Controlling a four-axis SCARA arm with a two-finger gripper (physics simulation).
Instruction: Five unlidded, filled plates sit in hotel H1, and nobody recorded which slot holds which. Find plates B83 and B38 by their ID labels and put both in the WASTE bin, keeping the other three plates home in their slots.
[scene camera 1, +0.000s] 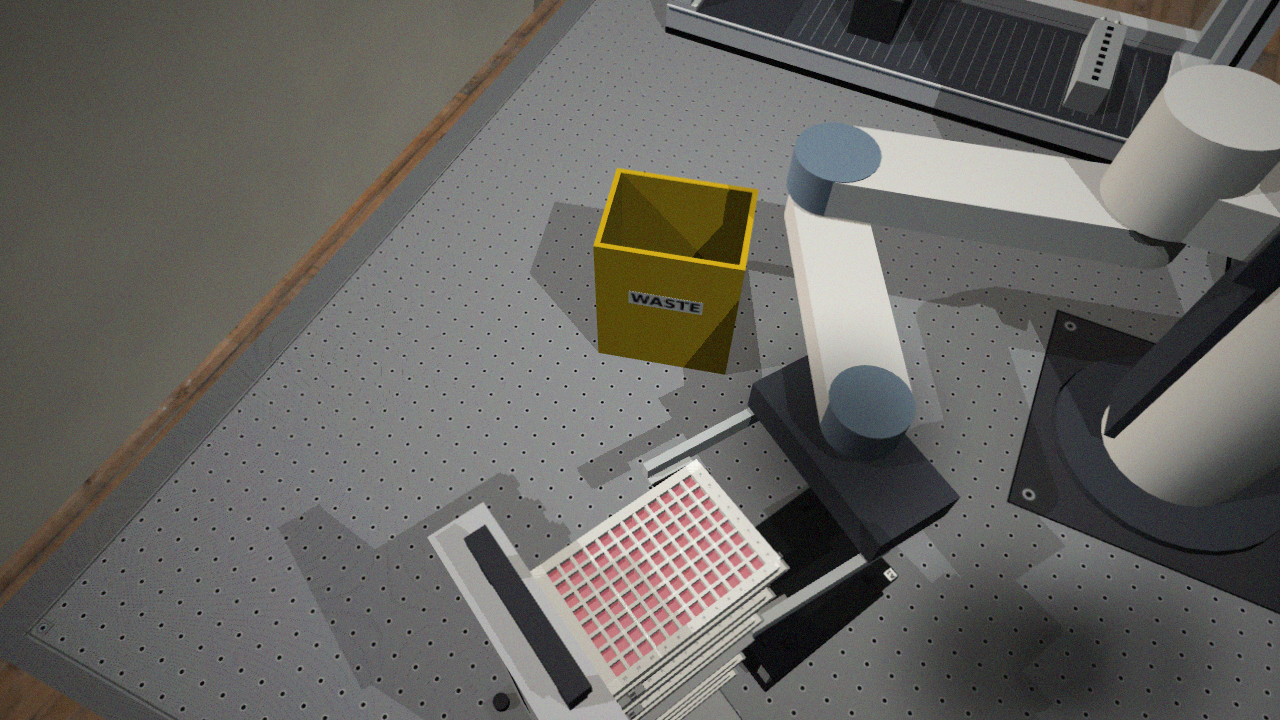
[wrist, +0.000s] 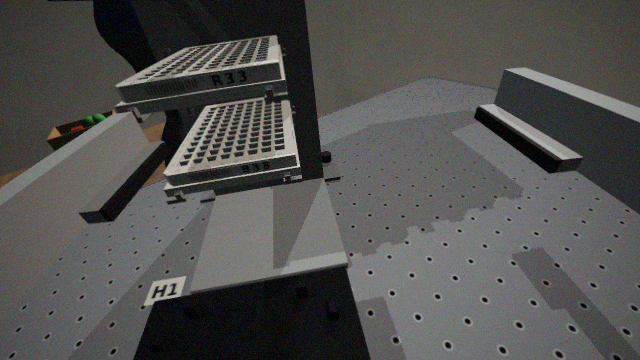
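Pixels of known places: gripper, between the fingertips: (wrist: 318, 111); arm's base, origin of its link: (scene camera 1: 1161, 453).
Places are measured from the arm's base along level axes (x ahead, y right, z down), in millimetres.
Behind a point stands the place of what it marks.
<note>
Hotel H1 (scene camera 1: 453, 542) {x 517, y -569, z -444 mm} (wrist: 311, 100) {x 508, y -547, z -124 mm} holds a stack of plates. The top plate (scene camera 1: 662, 573) {x 416, y -522, z -401 mm} in the scene view has pink-filled wells; its label is not visible. In the wrist view, a plate labelled R33 (wrist: 235, 82) {x 407, y -457, z -182 mm} sits above plate B38 (wrist: 240, 135) {x 414, y -503, z -134 mm}, which rests in the low part of the hotel. The B83 label does not show. My gripper (scene camera 1: 704, 544) {x 426, y -414, z -172 mm} (wrist: 318, 111) {x 426, y -414, z -172 mm} is open and empty, its fingers spread to either side of the stack's front; its height is hard to tell in the scene view. The yellow WASTE bin (scene camera 1: 666, 335) {x 569, y -155, z -75 mm} stands upright behind the hotel; no plate shows inside.
A black base plate (scene camera 1: 810, 622) {x 306, y -395, z -73 mm} (wrist: 250, 320) {x 362, y -408, z -73 mm} lies in front of the hotel, beside the H1 tag (wrist: 165, 290) {x 307, y -517, z -13 mm}. A railed dark deck (scene camera 1: 993, 76) {x 332, y 510, z -62 mm} with a pale block (scene camera 1: 1096, 67) {x 207, y 528, z -106 mm} is at the top right. A box (wrist: 62, 134) with green and red items is at the far left.
</note>
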